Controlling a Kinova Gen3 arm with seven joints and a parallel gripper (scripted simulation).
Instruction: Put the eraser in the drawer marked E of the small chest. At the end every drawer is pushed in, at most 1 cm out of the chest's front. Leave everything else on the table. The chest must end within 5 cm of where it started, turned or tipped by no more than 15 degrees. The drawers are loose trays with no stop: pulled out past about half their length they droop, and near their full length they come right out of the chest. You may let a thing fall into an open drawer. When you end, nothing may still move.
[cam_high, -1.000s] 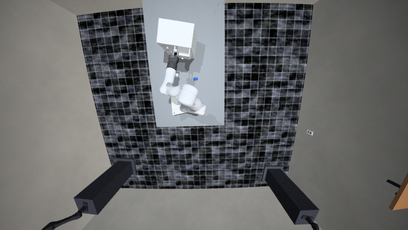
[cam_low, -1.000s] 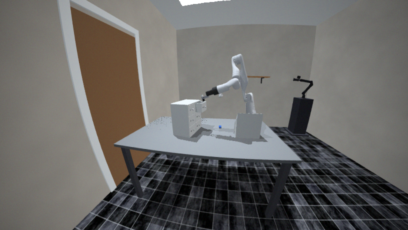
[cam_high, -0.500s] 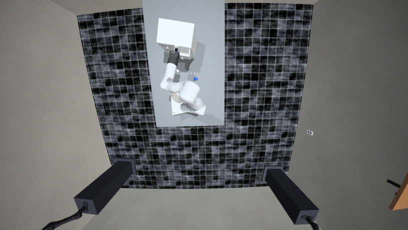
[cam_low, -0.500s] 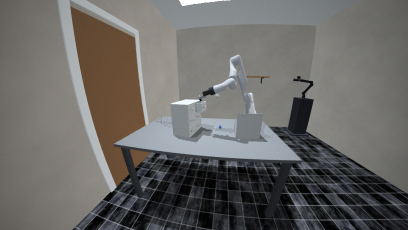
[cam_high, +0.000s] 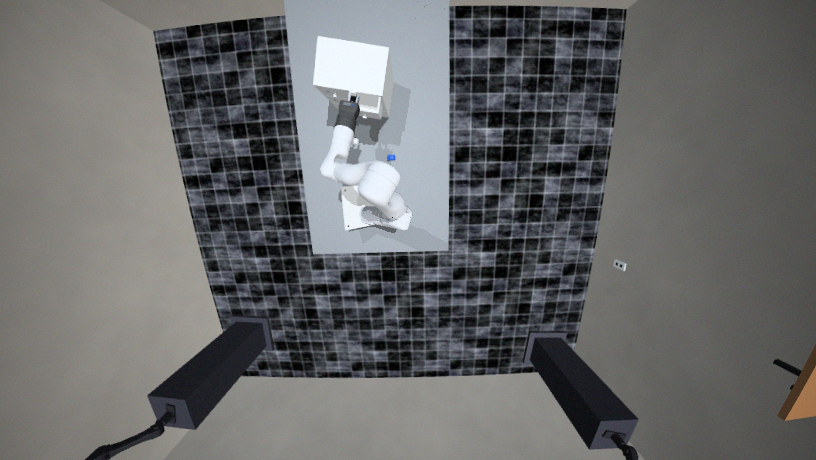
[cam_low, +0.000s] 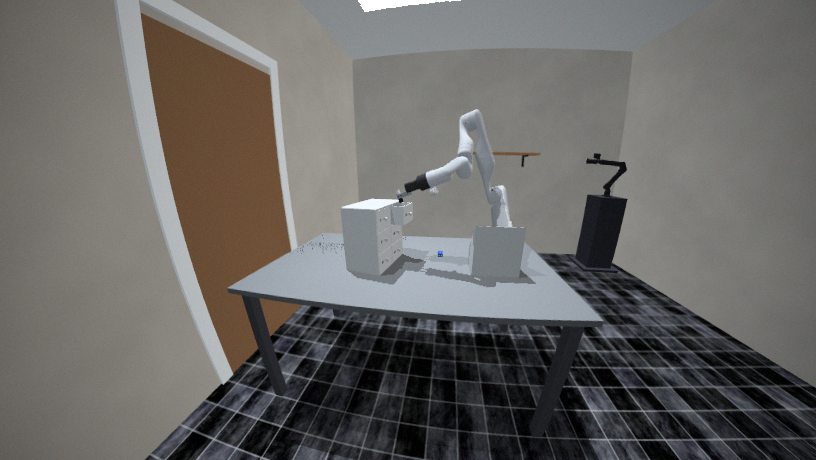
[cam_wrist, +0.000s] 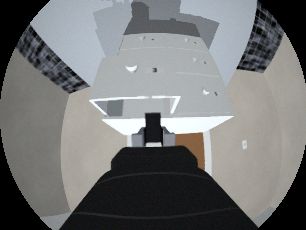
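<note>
Now: the black-and-white piece 10 mm ahead of my hand. From my hand the other things lie so: blue block (350 mm below, 200 mm behind, 120 mm to the right); then drawer (330 mm below, 140 mm ahead, 100 mm to the left).
</note>
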